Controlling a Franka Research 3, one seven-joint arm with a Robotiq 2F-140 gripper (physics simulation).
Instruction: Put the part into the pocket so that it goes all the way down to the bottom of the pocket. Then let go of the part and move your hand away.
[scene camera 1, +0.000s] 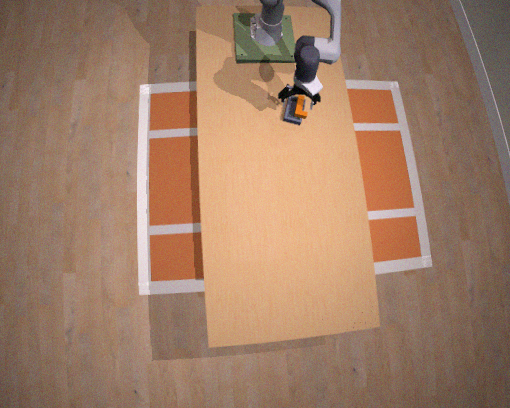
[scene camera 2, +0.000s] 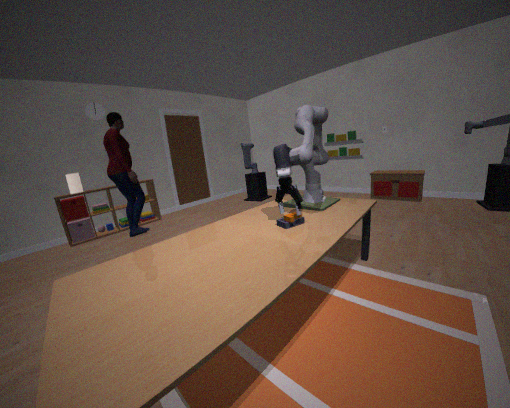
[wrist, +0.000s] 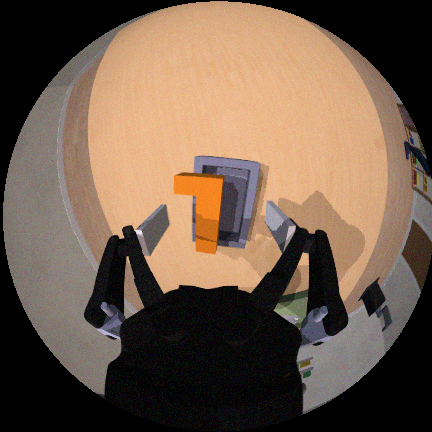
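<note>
The orange L-shaped part (scene camera 1: 300, 111) (scene camera 2: 291, 217) (wrist: 208, 212) rests on top of the grey-blue block with the pocket (scene camera 1: 292, 120) (scene camera 2: 285, 224) (wrist: 253, 197). In the wrist view, its long arm covers the pocket's left side and reaches over the near rim. Its short arm sticks out past the left rim. The dark pocket floor shows to the right of the part. My gripper (scene camera 1: 299, 103) (scene camera 2: 291, 212) (wrist: 215, 212) is open, with one finger on each side of the part and block, apart from both in the wrist view. Fingertip height above the table is hard to tell.
The pocket block stands on the long wooden table (scene camera 1: 280, 210) (scene camera 2: 175, 280) (wrist: 225, 100), near the green base plate (scene camera 1: 250, 54) (scene camera 2: 327, 203) of the arm. A person (scene camera 2: 118, 155) stands beyond the table, by a low shelf unit (scene camera 2: 63, 220).
</note>
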